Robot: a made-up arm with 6 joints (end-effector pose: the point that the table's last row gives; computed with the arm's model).
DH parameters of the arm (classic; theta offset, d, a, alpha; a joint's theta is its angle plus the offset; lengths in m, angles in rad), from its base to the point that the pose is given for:
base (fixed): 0 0.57 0.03 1.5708
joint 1: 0 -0.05 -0.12 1.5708
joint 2: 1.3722 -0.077 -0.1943 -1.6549
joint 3: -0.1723 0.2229 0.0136 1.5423
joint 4: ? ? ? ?
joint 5: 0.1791 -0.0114 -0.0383 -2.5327
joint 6: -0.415 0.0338 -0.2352 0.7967
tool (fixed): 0.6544 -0.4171 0 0
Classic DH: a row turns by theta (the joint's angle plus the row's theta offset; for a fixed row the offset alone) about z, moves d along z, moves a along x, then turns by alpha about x.
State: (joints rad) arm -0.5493 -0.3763 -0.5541 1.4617 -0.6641 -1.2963
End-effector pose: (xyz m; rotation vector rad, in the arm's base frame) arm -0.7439 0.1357 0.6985 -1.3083 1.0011 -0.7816
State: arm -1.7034 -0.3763 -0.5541 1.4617 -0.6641 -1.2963
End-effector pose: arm -0.1658 0.1357 1.3297 -1.7735 1.8745 0.0683
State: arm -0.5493 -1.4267 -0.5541 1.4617 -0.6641 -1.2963
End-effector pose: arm -0.5470 -0.4342 0.5779 -1.0976 0.4715 0.1750
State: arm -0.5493 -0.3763 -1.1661 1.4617 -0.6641 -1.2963
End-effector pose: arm -0.7231 0.3102 0.9119 -0.9513 1.5667 -0.5545
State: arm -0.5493 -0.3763 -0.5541 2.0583 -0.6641 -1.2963
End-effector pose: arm -0.7547 0.2058 0.8066 -1.7533 1.2876 -1.0580
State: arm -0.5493 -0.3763 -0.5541 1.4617 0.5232 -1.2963
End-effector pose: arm -0.4941 -0.2535 0.6137 -1.6714 -0.2918 -0.6562
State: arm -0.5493 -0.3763 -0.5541 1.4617 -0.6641 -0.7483
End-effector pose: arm -0.6992 0.3322 0.7390 -0.7708 1.3139 -0.7907
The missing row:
joint 4: -1.2135 0.0687 0.0327 -1.755
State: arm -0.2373 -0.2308 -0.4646 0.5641 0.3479 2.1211
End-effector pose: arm -0.7643 -0.0332 0.8248 0.8737 1.2928 1.2548
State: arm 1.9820 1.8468 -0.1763 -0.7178 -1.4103 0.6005
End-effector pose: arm -0.1113 0.6347 0.4053 0.8360 -1.0790 0.8651
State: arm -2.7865 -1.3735 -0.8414 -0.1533 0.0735 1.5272
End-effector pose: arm 0.3184 -0.5923 0.8391 -2.4192 -0.3426 0.0204
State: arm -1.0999 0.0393 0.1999 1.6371 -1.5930 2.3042
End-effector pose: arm 0.0692 0.1895 1.3542 2.5181 0.4467 -0.8976
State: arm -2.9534 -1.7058 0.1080 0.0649 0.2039 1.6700
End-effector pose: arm -0.0332 -0.5869 0.6253 -2.3529 -0.3545 -1.1070
